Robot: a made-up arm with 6 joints.
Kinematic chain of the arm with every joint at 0, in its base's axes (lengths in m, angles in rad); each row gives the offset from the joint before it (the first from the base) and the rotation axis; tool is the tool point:
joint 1: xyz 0 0 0.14 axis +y
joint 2: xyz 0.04 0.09 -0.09 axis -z
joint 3: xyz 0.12 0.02 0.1 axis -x
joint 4: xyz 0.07 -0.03 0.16 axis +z
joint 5: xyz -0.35 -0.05 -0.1 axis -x
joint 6: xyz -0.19 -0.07 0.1 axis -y
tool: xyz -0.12 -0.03 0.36
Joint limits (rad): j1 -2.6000..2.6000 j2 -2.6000..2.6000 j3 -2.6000..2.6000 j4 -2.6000..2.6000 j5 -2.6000..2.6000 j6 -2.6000..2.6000
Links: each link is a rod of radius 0.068 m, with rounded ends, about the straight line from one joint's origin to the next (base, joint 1, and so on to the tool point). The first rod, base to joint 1, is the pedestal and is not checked.
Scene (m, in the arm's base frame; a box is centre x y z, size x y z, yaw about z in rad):
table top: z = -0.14
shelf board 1: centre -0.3 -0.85 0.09 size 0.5 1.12 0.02 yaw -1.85
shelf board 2: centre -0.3 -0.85 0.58 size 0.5 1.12 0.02 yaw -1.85
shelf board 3: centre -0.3 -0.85 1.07 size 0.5 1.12 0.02 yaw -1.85
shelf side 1: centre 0.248 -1.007 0.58 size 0.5 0.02 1 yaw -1.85
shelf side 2: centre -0.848 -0.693 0.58 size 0.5 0.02 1 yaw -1.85
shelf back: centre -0.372 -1.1 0.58 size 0.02 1.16 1 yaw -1.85
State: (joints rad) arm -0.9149 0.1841 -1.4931 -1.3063 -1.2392 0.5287
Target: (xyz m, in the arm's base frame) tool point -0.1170 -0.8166 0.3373
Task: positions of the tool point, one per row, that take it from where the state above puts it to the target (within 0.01 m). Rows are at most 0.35 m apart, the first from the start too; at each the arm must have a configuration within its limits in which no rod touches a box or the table.
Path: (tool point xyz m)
1: -0.7513 -0.1095 0.3697
2: -0.6346 -0.4003 0.4192
3: -0.4157 -0.6535 0.4008
4: -0.1170 -0.8166 0.3373

